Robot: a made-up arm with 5 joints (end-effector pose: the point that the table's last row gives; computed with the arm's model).
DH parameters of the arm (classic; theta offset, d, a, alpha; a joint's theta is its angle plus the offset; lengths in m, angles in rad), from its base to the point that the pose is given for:
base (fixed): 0 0 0.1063 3.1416
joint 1: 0 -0.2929 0.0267 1.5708
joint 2: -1.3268 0 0.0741 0
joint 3: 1.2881 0 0.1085 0
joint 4: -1.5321 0.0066 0 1.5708
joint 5: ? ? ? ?
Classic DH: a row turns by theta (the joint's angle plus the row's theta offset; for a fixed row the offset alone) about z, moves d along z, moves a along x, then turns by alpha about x.
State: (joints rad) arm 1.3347 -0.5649 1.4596 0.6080 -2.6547
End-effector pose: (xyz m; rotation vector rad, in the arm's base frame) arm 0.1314 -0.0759 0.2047 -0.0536 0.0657 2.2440
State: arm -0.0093 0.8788 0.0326 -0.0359 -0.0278
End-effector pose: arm 0.3187 0.0086 0.1829 0.0298 -0.6948 -0.0645
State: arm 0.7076 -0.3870 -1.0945 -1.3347 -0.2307
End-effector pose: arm 0.0717 0.0383 0.4992 0.4149 1.9083 -0.6642
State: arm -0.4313 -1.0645 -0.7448 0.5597 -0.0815
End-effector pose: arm 0.0736 -0.0078 0.5207 0.7823 -2.7127 0.0686
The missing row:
joint 5: -0.0487 -0.0768 0 0
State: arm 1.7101 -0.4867 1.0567 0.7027 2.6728
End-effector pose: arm 0.0955 -0.1247 0.2364 -0.2554 0.1733 0.9070
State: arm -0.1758 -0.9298 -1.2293 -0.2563 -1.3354
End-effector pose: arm -0.0340 -0.0182 0.4891 -1.6718 1.6901 -0.6068
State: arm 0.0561 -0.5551 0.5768 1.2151 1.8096
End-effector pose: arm 0.2441 -0.0011 0.2927 -0.2979 -0.2323 1.6872
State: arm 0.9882 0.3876 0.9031 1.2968 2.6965
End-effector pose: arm 0.1334 -0.0291 0.2093 1.0987 -0.2773 1.5005
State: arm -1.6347 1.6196 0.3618 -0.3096 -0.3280
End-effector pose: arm 0.0965 0.0499 0.0940 -0.0912 0.0578 1.2569
